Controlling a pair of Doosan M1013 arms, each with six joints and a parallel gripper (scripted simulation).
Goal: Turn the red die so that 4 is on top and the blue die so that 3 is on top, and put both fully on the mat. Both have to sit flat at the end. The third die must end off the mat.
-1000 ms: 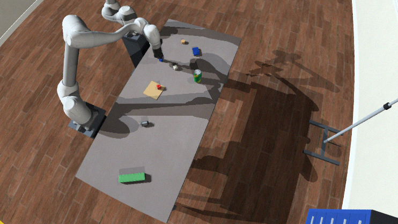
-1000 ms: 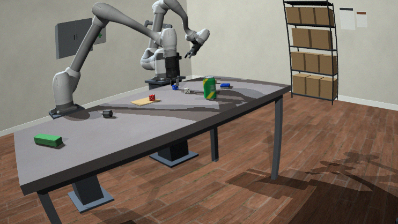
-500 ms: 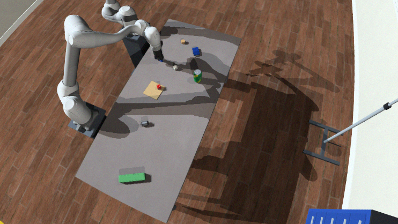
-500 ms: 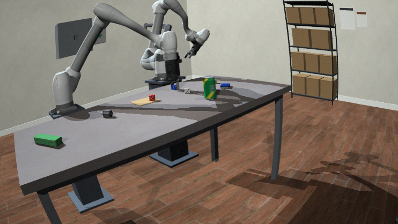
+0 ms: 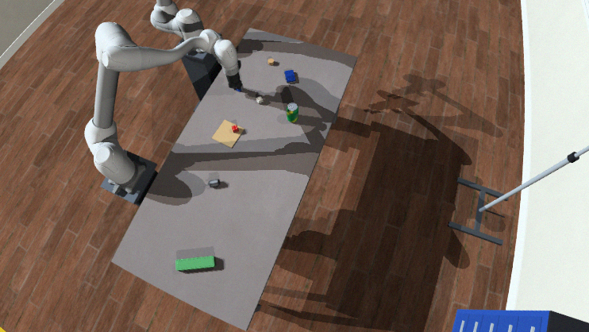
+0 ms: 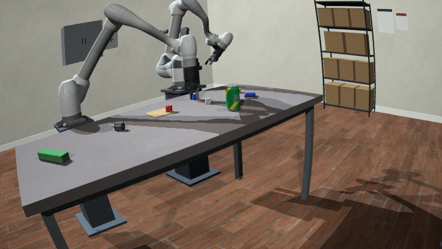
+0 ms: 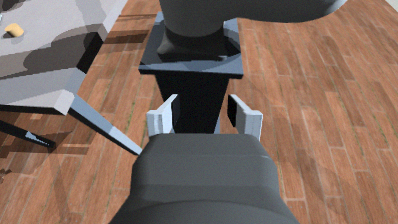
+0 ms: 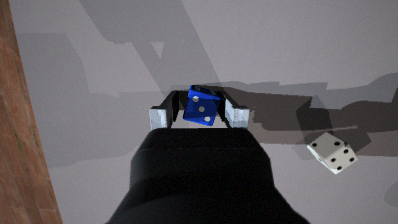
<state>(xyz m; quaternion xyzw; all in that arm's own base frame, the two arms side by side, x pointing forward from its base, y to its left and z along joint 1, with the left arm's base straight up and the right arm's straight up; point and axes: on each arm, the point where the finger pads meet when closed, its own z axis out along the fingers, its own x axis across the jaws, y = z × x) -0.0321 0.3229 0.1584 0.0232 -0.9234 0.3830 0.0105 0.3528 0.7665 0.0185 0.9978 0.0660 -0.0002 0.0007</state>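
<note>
Right now my right hand is right at the blue die. The rest, counted from my right hand: white die (160 mm ahead, 60 mm to the right); then wooden cylinder (250 mm to the left, 130 mm ahead, 10 mm below); then red die (290 mm to the right, 80 mm ahead).
</note>
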